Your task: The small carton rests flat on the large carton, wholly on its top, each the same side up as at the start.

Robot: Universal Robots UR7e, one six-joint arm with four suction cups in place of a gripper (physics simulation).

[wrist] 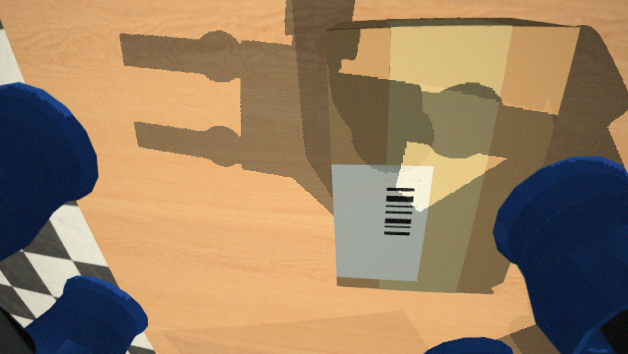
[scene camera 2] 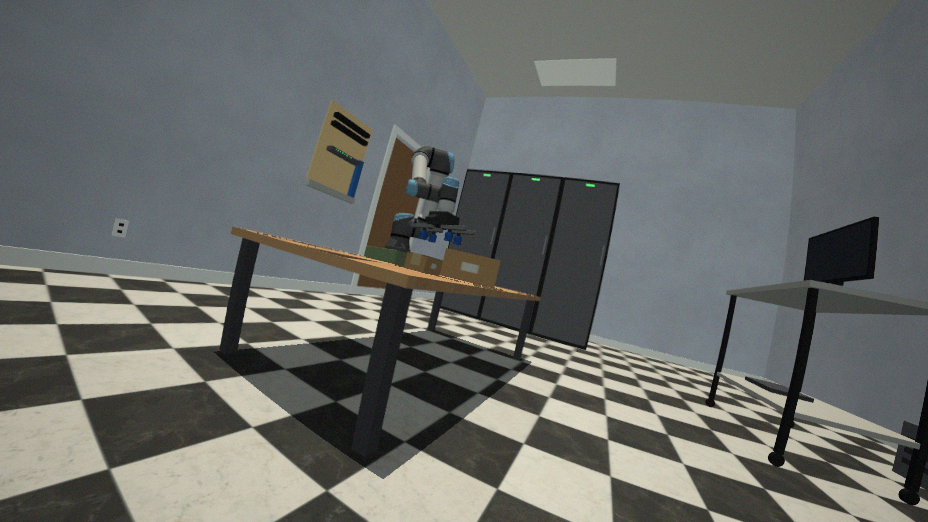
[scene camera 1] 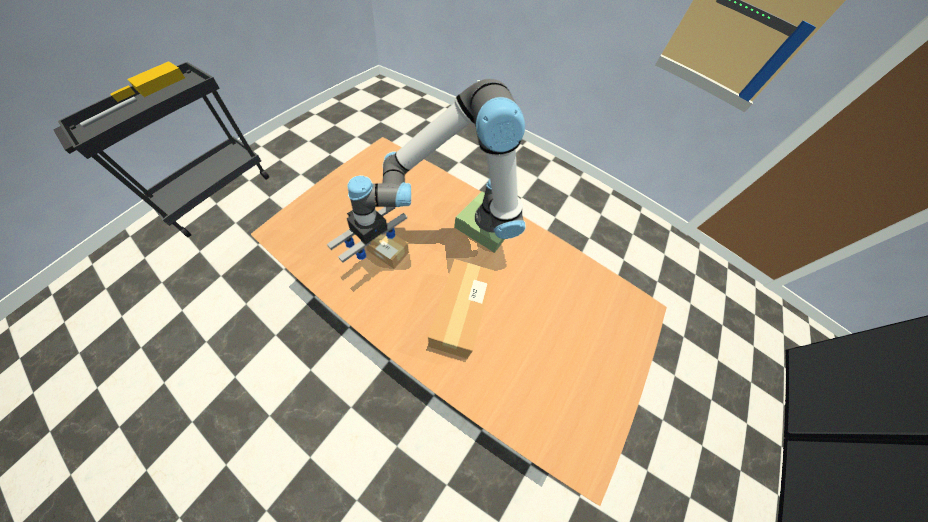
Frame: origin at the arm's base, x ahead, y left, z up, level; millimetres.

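Seen in the pictures: hand at its tool point: (wrist: 283,279) (scene camera 2: 439,241); arm's base at its link origin: (scene camera 2: 397,251).
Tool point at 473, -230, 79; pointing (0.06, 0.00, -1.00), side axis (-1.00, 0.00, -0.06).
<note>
Pixels of each thing's top centre, then the offset from my tool point to it, as dx, dy, dz. Level surfaces: height alone.
- small carton at its top centre: (wrist: 432,189) (scene camera 1: 385,242) (scene camera 2: 426,255) -59, +4, -77
- large carton at its top centre: (scene camera 1: 463,301) (scene camera 2: 473,255) -65, +420, +2
- wooden table at its surface level: dz -153
The small carton (scene camera 1: 393,252) (scene camera 2: 421,262) (wrist: 450,55) lies flat on the table, with its label and tape strip facing up. The large carton (scene camera 1: 456,318) (scene camera 2: 470,267) stands apart from it on the table, label and tape strip up in scene camera 1; it does not show in the wrist view. My gripper (scene camera 1: 370,239) (scene camera 2: 440,236) is open, holding nothing. Its four blue suction cups point down, a little above the small carton's height and partly off to its side, with a gap in scene camera 2. One cup is hidden in scene camera 1.
The wooden table (scene camera 1: 551,363) (scene camera 2: 311,249) bears a green block (scene camera 1: 470,227) (scene camera 2: 382,253) by the arm's base, behind the cartons. A dark cart (scene camera 1: 155,121) stands off the table at left in scene camera 1. Black cabinets (scene camera 1: 856,383) (scene camera 2: 584,259) stand beyond the table.
</note>
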